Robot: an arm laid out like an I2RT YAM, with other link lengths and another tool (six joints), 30 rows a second.
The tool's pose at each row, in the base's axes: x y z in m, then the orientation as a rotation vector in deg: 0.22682, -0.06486, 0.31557, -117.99, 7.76, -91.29; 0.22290, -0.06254, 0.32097, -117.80, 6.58, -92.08; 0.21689, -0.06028, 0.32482, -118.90, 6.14, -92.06; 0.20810, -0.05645, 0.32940, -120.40, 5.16, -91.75; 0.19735, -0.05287, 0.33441, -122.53, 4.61, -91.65; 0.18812, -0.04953, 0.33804, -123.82, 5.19, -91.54; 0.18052, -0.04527, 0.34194, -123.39, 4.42, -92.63; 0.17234, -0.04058, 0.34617, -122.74, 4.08, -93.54; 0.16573, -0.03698, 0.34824, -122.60, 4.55, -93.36; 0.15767, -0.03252, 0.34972, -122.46, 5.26, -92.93
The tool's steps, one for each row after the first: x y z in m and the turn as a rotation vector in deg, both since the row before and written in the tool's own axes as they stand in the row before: 0.00263, -0.00540, -0.00372, 0.40, 0.31, -0.95; 0.00079, -0.00515, -0.00538, -0.55, -0.55, -0.69; 0.00005, -0.00743, -0.00759, -0.48, -0.98, -1.01; -0.00008, -0.00780, -0.00963, -1.21, -1.02, -1.15; -0.00077, -0.00649, -0.00817, -1.12, -0.48, -0.17; -0.00033, -0.00692, -0.00656, 0.23, 0.68, -0.74; -0.00018, -0.00759, -0.00701, 0.25, 0.73, -0.34; -0.00120, -0.00548, -0.00542, -0.04, 0.03, 0.40; -0.00247, -0.00634, -0.00639, -0.06, -0.08, 0.65
